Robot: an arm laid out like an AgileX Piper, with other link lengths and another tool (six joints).
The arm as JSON. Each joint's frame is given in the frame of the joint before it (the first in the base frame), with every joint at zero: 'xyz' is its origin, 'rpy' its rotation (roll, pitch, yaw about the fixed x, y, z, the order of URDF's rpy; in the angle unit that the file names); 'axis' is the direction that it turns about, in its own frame. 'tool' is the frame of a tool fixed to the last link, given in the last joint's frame.
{
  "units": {
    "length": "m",
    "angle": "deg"
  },
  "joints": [
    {
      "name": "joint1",
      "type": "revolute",
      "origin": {
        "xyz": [
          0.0,
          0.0,
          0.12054
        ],
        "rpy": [
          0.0,
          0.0,
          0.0
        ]
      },
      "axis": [
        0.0,
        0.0,
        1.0
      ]
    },
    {
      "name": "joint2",
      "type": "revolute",
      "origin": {
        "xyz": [
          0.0,
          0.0,
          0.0
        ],
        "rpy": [
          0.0,
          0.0,
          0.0
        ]
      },
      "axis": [
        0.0,
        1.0,
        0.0
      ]
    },
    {
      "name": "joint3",
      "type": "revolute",
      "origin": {
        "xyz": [
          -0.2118,
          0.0,
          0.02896
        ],
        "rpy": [
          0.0,
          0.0,
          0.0
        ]
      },
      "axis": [
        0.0,
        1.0,
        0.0
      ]
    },
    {
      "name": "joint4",
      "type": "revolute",
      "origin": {
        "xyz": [
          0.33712,
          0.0,
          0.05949
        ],
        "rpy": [
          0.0,
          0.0,
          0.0
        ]
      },
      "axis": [
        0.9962,
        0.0,
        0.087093
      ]
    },
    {
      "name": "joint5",
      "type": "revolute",
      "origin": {
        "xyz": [
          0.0,
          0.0,
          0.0
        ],
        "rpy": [
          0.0,
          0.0,
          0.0
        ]
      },
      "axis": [
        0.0,
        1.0,
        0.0
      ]
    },
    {
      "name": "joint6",
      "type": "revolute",
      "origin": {
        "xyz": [
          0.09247,
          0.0,
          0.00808
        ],
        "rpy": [
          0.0,
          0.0,
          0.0
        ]
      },
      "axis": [
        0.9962,
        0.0,
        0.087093
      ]
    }
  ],
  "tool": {
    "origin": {
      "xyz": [
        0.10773,
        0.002,
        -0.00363
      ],
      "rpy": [
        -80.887,
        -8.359,
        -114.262
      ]
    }
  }
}
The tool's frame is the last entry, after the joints.
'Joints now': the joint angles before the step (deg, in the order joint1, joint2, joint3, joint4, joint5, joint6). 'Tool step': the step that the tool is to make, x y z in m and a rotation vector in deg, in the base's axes. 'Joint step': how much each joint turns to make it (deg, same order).
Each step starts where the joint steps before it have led.
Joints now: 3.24, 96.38, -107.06, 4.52, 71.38, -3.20
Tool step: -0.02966, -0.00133, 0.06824, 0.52, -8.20, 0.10
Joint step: 0.00, -8.58, 0.00, 0.10, 0.37, -0.05
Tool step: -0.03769, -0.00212, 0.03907, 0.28, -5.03, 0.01
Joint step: 0.00, -9.17, 3.86, 0.00, 0.27, 0.01
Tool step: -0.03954, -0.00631, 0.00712, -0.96, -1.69, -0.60
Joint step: 0.00, -10.19, 8.31, -1.22, 0.24, 0.00
